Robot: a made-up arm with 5 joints. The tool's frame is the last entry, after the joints. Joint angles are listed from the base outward. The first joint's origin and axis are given. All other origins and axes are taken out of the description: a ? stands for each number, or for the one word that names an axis. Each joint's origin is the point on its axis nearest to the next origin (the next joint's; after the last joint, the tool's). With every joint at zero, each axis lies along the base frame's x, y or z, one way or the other. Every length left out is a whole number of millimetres.
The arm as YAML. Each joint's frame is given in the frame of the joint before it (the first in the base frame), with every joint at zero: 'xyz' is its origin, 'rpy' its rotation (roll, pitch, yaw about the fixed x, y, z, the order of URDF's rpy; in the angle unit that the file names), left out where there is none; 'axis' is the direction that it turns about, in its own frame. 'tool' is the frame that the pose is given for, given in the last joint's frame.
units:
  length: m
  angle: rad
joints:
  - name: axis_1
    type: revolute
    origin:
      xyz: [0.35, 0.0, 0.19]
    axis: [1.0, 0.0, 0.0]
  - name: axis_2
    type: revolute
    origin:
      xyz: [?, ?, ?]
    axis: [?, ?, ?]
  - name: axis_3
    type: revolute
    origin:
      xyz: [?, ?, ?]
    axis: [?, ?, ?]
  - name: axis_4
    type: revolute
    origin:
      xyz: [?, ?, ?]
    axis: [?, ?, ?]
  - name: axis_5
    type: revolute
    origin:
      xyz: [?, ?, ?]
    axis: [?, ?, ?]
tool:
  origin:
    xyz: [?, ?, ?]
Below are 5 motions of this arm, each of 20 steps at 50 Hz.
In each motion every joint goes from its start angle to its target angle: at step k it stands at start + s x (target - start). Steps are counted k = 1, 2, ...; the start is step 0. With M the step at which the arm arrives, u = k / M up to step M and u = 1 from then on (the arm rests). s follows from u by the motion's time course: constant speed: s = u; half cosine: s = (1 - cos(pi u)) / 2; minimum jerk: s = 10 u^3 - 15 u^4 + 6 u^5.
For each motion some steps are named. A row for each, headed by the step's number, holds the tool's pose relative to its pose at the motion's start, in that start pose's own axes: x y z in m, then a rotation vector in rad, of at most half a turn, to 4 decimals.
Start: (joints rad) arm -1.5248 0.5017 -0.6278 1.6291 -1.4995
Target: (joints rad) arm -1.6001 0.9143 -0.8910 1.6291 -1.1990
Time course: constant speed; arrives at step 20
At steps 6, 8, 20:
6: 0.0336 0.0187 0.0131 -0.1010 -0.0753 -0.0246
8: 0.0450 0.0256 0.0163 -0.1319 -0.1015 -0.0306
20: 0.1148 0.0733 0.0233 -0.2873 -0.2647 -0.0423

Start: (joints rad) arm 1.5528 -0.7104 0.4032 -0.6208 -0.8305
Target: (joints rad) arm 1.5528 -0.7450 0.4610 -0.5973 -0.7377
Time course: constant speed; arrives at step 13
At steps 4, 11, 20:
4: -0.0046 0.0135 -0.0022 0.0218 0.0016 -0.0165
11: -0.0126 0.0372 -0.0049 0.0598 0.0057 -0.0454
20: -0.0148 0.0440 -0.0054 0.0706 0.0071 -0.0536

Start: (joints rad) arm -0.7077 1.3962 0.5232 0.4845 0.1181
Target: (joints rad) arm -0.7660 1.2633 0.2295 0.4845 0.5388
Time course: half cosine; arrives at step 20
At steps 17, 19, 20:
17: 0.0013 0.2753 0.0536 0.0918 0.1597 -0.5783
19: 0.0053 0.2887 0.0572 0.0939 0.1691 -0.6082
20: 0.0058 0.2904 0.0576 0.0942 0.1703 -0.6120

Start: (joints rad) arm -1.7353 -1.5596 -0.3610 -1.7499 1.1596
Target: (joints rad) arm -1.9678 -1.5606 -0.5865 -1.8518 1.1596
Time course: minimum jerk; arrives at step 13
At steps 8, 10, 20:
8: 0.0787 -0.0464 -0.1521 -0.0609 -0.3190 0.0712
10: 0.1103 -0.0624 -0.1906 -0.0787 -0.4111 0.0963
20: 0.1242 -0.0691 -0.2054 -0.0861 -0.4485 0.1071

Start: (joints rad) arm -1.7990 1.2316 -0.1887 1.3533 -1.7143
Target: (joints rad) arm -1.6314 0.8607 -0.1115 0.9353 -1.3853
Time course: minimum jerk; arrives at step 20
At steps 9, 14, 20:
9: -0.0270 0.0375 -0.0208 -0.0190 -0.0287 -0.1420
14: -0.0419 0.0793 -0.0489 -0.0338 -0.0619 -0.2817
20: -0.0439 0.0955 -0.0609 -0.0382 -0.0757 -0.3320

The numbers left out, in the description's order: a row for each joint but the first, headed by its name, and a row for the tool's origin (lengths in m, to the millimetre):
axis_2: xyz 0.0 0.01 0.09, axis 0.0 -1.0 0.0
axis_3: xyz 0.23 0.0 -0.11, axis 0.0 0.0 1.0
axis_4: xyz -0.1 0.15 0.0, axis 0.0 1.0 0.0
axis_5: xyz 0.11 0.0 -0.21, axis 0.0 0.0 -1.0
tool: xyz -0.38 -0.12 0.0

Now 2 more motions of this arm.
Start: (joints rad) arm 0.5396 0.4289 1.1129 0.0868 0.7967
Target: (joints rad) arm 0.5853 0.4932 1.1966 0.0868 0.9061
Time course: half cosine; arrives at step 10
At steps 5, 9, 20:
5: 0.0049 0.0044 -0.0112 0.0080 -0.0389 -0.0246
9: 0.0102 0.0087 -0.0219 0.0159 -0.0757 -0.0487
20: 0.0105 0.0089 -0.0224 0.0164 -0.0776 -0.0499

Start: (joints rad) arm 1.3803 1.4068 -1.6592 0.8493 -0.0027
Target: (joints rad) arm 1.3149 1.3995 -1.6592 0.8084 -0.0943
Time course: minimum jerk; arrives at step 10
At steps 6, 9, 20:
6: 0.0088 -0.0448 -0.0203 -0.0367 -0.0345 0.0889
9: 0.0140 -0.0649 -0.0284 -0.0538 -0.0495 0.1294
20: 0.0142 -0.0655 -0.0286 -0.0543 -0.0499 0.1305

